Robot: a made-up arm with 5 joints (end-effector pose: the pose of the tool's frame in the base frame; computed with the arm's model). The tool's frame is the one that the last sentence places.
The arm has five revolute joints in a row. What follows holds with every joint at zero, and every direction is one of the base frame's.
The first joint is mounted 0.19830 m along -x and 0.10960 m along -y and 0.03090 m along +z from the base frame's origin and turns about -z.
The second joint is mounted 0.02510 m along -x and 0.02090 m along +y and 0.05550 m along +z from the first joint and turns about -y.
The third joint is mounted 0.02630 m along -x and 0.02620 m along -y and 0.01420 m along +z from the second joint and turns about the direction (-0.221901, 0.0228, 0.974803).
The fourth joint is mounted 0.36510 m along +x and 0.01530 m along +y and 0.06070 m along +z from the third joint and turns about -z.
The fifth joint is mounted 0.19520 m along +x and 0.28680 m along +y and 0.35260 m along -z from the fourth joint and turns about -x.
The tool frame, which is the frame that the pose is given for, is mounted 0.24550 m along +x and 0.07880 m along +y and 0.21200 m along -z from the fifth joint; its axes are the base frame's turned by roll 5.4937, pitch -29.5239 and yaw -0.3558 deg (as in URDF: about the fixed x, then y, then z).
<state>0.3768 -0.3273 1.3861 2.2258 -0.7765</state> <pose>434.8 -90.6 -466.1 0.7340 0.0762 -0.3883 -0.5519</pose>
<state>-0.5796 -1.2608 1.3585 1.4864 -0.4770</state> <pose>-799.1 238.5 -658.5 0.9530 0.0025 0.2723 0.1330</pose>
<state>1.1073 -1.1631 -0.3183 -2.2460 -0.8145</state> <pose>-266.4 381.4 206.9 0.4738 0.8771 0.0003 0.0790</pose>
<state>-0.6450 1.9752 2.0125 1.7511 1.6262</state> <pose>-300.1 322.0 535.5 0.2044 -0.3557 -0.7772 -0.4771</pose>
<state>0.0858 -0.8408 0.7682 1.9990 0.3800</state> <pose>-137.0 -269.2 -708.7 0.7739 -0.4826 0.1763 -0.3703</pose>
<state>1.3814 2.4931 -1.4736 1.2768 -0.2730</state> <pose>-912.3 -686.0 571.2 0.3168 -0.5576 0.7260 0.2485</pose>
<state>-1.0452 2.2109 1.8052 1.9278 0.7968</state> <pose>-461.4 130.7 749.0 0.2829 0.2441 -0.8772 -0.3016</pose>
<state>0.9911 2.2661 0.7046 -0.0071 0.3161</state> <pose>447.1 115.8 786.3 0.1619 -0.7762 -0.6093 0.0105</pose>
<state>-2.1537 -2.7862 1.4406 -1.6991 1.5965</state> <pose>-437.7 -96.2 654.3 0.2233 0.6523 0.5624 0.4565</pose>
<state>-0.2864 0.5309 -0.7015 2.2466 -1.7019</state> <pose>88.9 -816.2 -179.8 0.2250 -0.1903 0.6388 0.7107</pose>
